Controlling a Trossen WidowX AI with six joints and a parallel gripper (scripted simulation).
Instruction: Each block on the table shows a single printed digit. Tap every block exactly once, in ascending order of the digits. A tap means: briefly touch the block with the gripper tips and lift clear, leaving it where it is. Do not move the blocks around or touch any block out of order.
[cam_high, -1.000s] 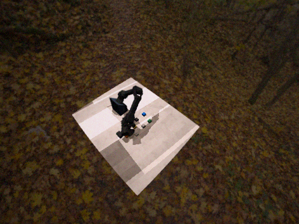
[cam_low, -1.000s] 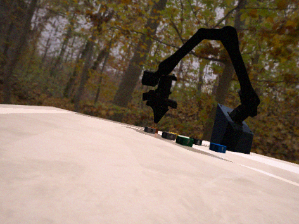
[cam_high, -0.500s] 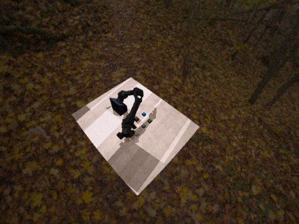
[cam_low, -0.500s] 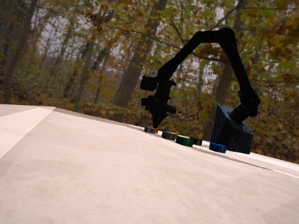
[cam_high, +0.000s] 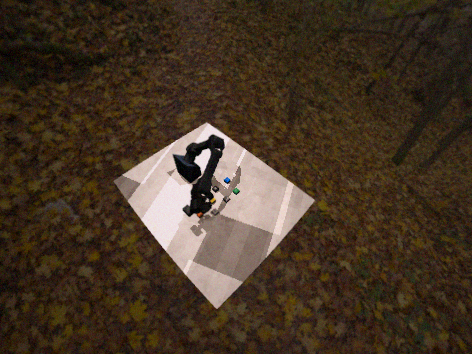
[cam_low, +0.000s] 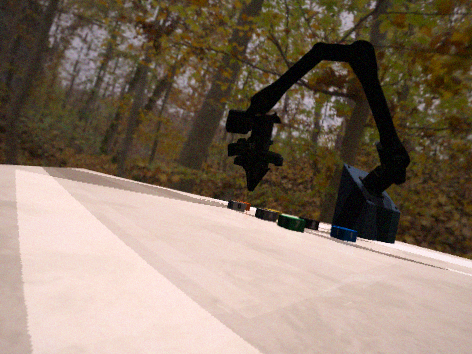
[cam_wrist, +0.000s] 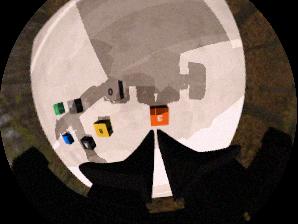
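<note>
Right now my gripper tip is 40 mm above the orange block, 10 mm to the left of it and 10 mm short of it. Round my gripper tip: grey block (180 mm to the left, 50 mm ahead, 40 mm below); yellow block (110 mm to the left, 40 mm below, 10 mm behind); white block (60 mm to the left, 60 mm ahead, 40 mm below).
</note>
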